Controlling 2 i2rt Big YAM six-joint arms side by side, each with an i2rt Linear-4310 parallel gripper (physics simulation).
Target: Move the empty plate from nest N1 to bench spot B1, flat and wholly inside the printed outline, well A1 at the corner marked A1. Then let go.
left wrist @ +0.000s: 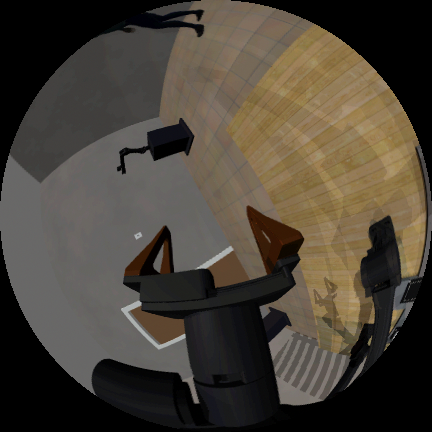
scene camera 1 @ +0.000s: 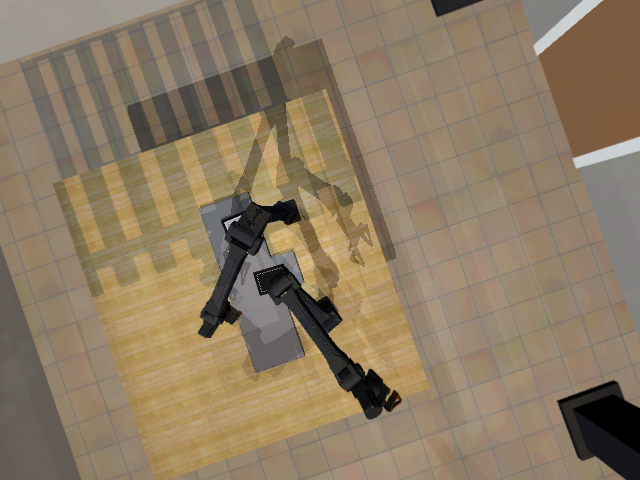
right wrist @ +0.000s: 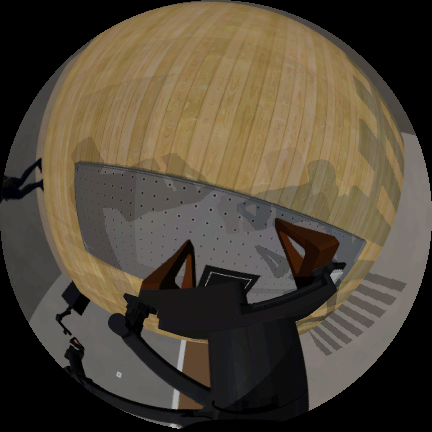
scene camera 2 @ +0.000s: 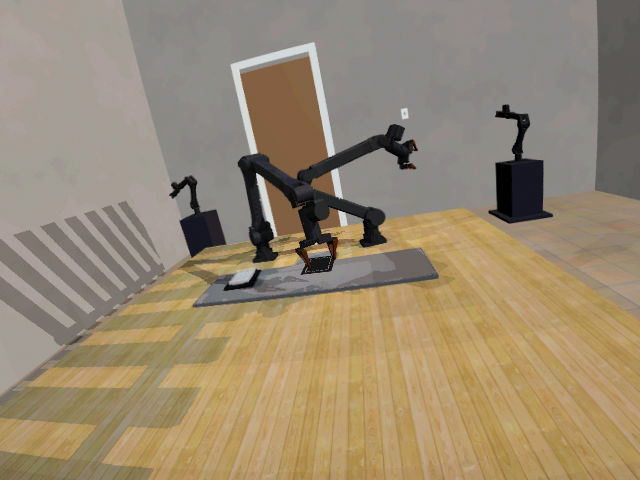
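Pixels of known places: left gripper, between the fingertips: (left wrist: 205, 219) (scene camera 1: 391, 391) (scene camera 2: 416, 159); right gripper, between the fingertips: (scene camera 1: 229, 307) (right wrist: 232, 233) (scene camera 2: 322, 264); left arm's base, origin of its link: (left wrist: 383, 237) (scene camera 1: 325, 309) (right wrist: 140, 302) (scene camera 2: 373, 242); right arm's base, origin of its link: (scene camera 1: 290, 212) (scene camera 2: 265, 258).
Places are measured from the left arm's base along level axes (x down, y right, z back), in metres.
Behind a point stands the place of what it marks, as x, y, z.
Observation:
The white plate (scene camera 1: 232, 223) (scene camera 2: 244, 277) @(-0.037, 0.608, -0.182) (right wrist: 338, 274) @(-0.038, 0.656, -0.196) sits in a black nest at the left end of the grey board in scene camera 2; the arm partly covers it in scene camera 1. A black square with a thin white outline (scene camera 1: 262, 282) @(-0.015, 0.302, -0.209) (scene camera 2: 317, 264) @(-0.015, 0.295, -0.159) (right wrist: 210, 272) @(-0.015, 0.260, -0.236) lies near the board's middle. The labels N1, B1 and A1 cannot be read. My right gripper (scene camera 1: 236, 315) @(-0.099, 0.285, -0.384) (scene camera 2: 319, 262) @(-0.099, 0.285, -0.384) (right wrist: 232, 233) @(-0.099, 0.285, -0.384) is open and empty, pointing down over the board, in front of the black square in scene camera 2, apart from the plate. My left gripper (scene camera 1: 394, 400) @(-0.349, -0.308, 0.094) (scene camera 2: 415, 156) @(-0.349, -0.308, 0.094) (left wrist: 205, 219) @(-0.349, -0.308, 0.094) is open, empty and raised far from the plate.
The grey perforated board (scene camera 1: 273, 351) @(-0.013, -0.040, -0.353) (scene camera 2: 398, 266) @(-0.013, 0.004, -0.357) (right wrist: 107, 200) @(-0.013, 0.040, -0.391) lies on the wooden table (scene camera 1: 170, 387) @(0.000, 0.084, -0.928) (scene camera 2: 361, 387) @(0.000, 0.279, -0.868). The left arm's forearm passes behind the right arm in scene camera 2. Two dark pedestals (scene camera 2: 519, 188) (scene camera 2: 202, 232) with small arms stand beyond the table.

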